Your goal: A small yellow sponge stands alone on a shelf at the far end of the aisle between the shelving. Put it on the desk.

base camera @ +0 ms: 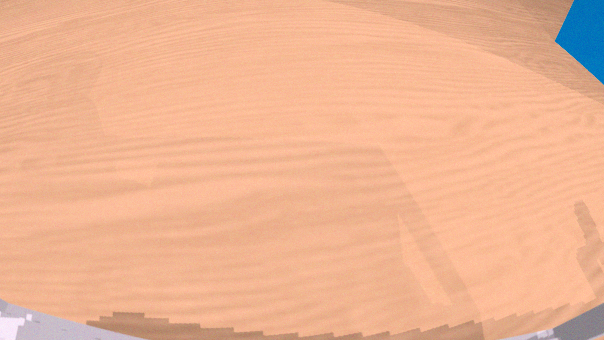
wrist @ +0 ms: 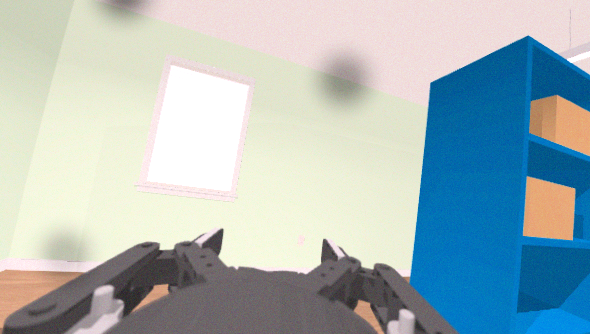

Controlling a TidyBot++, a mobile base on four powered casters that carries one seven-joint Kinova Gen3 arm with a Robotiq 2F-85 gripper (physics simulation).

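Frame: origin at the arm's base, x left, y back, z up, level; millimetres.
Seen in the pictures: gripper, fingertip midpoint: [wrist: 272, 244].
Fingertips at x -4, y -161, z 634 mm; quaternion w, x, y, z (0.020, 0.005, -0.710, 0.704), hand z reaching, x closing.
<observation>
Offsets run from my fingertips to a thing's top centre. "spot": to the spot under its first point. Level surfaces: height alone.
My gripper [wrist: 273, 244] is open and empty in the wrist view, its two fingertips wide apart in front of the pale green wall. A blue shelf unit [wrist: 470, 190] [base camera: 587, 40] stands at the right of the wrist view, and a corner of it shows at the top right of the base camera view. Its open side faces right, with brown boxes on its shelves. The yellow sponge and the desk do not show in either view.
One brown box {dz +231, dx -1294, dy -708 mm} [wrist: 549, 207] sits on a middle shelf and another box {dz +688, dx -1521, dy -748 mm} [wrist: 572, 122] on the shelf above. A bright window {spot: dz +390, dx +903, dy -1644 mm} [wrist: 197, 130] is in the green wall [wrist: 320, 165]. Wooden floor {dz -1030 mm} [base camera: 280, 200] stretches ahead of the base.
</observation>
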